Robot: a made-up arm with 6 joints. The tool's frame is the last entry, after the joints. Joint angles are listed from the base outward. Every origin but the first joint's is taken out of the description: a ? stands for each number. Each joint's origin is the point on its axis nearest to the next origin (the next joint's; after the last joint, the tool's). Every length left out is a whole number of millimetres.
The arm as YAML. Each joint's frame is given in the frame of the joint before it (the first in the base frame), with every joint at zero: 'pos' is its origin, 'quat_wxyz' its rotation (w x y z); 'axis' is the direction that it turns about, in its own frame. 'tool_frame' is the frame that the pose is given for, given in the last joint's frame.
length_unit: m
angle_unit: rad
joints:
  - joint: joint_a
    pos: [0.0, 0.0, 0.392]
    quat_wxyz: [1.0, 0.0, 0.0, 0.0]
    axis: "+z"
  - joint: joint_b
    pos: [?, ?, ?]
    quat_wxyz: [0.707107, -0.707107, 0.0, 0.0]
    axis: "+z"
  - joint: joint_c
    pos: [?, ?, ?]
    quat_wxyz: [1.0, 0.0, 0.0, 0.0]
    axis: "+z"
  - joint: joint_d
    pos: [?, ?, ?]
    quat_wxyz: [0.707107, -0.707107, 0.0, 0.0]
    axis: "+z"
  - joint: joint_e
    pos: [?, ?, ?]
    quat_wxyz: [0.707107, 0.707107, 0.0, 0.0]
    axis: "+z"
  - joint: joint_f
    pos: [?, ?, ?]
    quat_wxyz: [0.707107, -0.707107, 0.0, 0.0]
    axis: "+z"
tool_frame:
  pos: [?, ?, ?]
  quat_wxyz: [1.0, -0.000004, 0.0, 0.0]
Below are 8 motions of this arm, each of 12 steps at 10 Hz.
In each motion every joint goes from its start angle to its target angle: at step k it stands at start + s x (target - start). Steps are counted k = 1, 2, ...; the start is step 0. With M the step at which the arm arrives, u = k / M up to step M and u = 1 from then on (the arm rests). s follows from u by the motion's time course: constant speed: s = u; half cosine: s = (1 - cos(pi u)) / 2; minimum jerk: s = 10 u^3 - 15 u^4 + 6 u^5.
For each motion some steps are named. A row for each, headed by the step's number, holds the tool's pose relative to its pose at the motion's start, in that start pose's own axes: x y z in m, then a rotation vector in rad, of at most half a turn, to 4 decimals.
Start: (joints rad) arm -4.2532 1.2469 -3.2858 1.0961 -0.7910 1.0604
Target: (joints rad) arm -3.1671 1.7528 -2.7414 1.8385 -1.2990 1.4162
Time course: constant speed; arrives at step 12
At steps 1, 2, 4, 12:
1: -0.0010 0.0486 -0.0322 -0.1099 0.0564 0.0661
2: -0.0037 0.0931 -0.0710 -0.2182 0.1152 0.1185
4: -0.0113 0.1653 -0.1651 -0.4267 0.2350 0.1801
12: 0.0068 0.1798 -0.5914 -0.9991 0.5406 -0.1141

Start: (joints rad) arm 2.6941 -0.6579 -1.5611 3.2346 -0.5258 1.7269
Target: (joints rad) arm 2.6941 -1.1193 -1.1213 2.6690 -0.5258 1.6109
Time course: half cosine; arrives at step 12
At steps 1, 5, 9, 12:
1: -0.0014 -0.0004 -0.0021 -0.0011 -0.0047 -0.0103
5: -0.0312 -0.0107 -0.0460 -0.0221 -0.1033 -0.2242
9: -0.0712 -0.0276 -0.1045 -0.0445 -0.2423 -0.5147
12: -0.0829 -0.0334 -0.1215 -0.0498 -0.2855 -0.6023

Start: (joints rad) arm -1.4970 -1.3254 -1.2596 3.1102 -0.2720 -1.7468
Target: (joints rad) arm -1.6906 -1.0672 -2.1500 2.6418 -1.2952 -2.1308
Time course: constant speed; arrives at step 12
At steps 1, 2, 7, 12:
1: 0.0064 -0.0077 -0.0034 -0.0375 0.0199 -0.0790
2: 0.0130 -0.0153 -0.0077 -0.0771 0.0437 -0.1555
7: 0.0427 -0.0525 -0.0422 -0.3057 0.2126 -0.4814
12: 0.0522 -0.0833 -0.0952 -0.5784 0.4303 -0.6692

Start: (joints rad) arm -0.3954 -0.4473 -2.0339 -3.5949 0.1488 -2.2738
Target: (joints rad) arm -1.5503 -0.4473 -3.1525 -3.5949 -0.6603 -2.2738
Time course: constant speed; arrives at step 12
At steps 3, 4, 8, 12:
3: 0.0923 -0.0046 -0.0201 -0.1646 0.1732 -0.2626
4: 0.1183 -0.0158 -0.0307 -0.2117 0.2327 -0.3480
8: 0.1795 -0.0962 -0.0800 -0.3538 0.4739 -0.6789
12: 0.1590 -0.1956 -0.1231 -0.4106 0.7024 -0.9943

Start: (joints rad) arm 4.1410 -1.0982 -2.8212 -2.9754 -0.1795 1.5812
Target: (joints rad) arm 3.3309 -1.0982 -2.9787 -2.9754 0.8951 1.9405
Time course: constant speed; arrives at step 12
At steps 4, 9, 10, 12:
4: 0.1238 0.0285 0.0153 -0.3597 0.2271 -0.0706
9: 0.2993 0.0246 -0.0295 -0.7254 0.6685 -0.0557
10: 0.3332 0.0172 -0.0476 -0.7828 0.7734 -0.0380
12: 0.3961 -0.0043 -0.0921 -0.8791 0.9957 0.0130

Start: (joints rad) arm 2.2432 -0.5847 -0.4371 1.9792 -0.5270 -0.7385
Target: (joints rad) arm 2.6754 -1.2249 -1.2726 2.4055 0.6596 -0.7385
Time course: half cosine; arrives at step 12
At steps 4, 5, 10, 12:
4: -0.0122 -0.0832 -0.0293 0.5493 -0.2432 0.1688
5: -0.0115 -0.1213 -0.0648 0.8264 -0.3655 0.2334
10: 0.0891 -0.1311 -0.3473 2.2102 -0.8819 0.4295
12: 0.1117 -0.1053 -0.3790 2.3858 -0.9250 0.4436

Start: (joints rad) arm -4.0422 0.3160 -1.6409 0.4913 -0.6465 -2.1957
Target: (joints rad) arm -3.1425 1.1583 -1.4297 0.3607 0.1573 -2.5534
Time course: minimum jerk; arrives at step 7
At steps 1, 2, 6, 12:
1: 0.0144 -0.0114 0.0040 0.0344 0.0375 -0.0113
2: 0.0931 -0.0716 0.0124 0.2055 0.2394 -0.0797
6: 0.4409 -0.4395 -0.3952 1.0404 1.7067 -0.9690
12: 0.4392 -0.4474 -0.4118 1.0574 1.7442 -1.0048

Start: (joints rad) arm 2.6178 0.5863 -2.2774 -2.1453 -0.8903 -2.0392
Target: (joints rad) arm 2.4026 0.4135 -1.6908 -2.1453 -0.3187 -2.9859
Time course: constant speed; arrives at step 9
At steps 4, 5, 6, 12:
4: 0.0589 -0.0081 -0.0036 0.0871 0.2651 -0.2771
5: 0.0746 -0.0079 -0.0068 0.0885 0.3397 -0.3482
6: 0.0904 -0.0068 -0.0111 0.0809 0.4162 -0.4195
12: 0.1378 0.0024 -0.0296 0.0020 0.6488 -0.6321

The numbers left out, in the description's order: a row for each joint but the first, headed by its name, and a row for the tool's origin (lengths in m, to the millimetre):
joint_b: 0.0 0.0 0.0
joint_c: 0.053 -0.279 0.0
joint_d: 0.049 0.215 0.0
joint_e: 0.0 0.0 0.0
joint_f: 0.095 0.121 0.0
tool: 0.0 0.0 0.0

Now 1 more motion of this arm.
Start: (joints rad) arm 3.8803 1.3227 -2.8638 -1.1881 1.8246 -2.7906
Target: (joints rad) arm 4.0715 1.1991 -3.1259 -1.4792 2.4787 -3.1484
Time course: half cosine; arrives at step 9
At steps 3, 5, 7, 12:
3: 0.0139 -0.0392 -0.0226 0.0671 0.0686 0.0046
5: 0.0424 -0.0898 -0.0515 0.1143 0.1857 0.0258
7: 0.0760 -0.1296 -0.0745 0.1092 0.3054 0.0524
12: 0.0911 -0.1436 -0.0829 0.0945 0.3554 0.0634

